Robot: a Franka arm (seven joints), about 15 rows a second.
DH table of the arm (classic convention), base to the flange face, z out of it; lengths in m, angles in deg. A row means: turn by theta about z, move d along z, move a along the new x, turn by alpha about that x. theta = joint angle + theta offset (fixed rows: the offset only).
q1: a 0; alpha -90; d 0.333; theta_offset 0
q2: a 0; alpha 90; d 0; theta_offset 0
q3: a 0.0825; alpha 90; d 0.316; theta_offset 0
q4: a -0.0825; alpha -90; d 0; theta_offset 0
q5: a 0; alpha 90; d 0.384; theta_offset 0
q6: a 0.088; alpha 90; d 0; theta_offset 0
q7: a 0; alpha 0; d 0.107; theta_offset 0
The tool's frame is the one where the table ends.
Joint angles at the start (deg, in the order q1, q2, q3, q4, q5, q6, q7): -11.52, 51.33, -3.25, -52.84, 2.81, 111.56, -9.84
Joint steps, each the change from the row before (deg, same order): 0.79, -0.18, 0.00, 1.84, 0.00, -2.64, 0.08; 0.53, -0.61, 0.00, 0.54, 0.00, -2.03, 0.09; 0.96, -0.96, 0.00, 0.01, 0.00, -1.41, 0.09; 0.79, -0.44, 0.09, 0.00, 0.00, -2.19, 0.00; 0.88, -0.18, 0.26, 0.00, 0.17, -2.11, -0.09; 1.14, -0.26, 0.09, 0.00, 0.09, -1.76, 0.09; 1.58, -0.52, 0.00, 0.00, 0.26, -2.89, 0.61; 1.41, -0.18, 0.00, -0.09, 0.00, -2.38, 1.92; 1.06, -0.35, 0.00, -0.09, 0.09, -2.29, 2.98
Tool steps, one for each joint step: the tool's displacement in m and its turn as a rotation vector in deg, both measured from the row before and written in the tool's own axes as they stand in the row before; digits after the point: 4 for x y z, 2 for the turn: 0.0023, -0.0115, -0.0137, 0.24, -0.59, -0.79; -0.0007, -0.0078, -0.0098, 0.24, -0.85, -0.46; -0.0002, -0.0134, -0.0111, 0.21, -0.42, -0.87; -0.0023, -0.0120, -0.0027, 0.45, -1.71, -0.84; -0.0020, -0.0148, 0.0009, 0.74, -1.85, -1.09; -0.0012, -0.0167, -0.0006, 0.44, -1.47, -1.10; -0.0030, -0.0225, -0.0023, 0.64, -2.33, -0.94; -0.0025, -0.0194, 0.0023, 0.25, -2.31, 0.51; -0.0037, -0.0148, -0.0001, 0.20, -2.04, 1.93
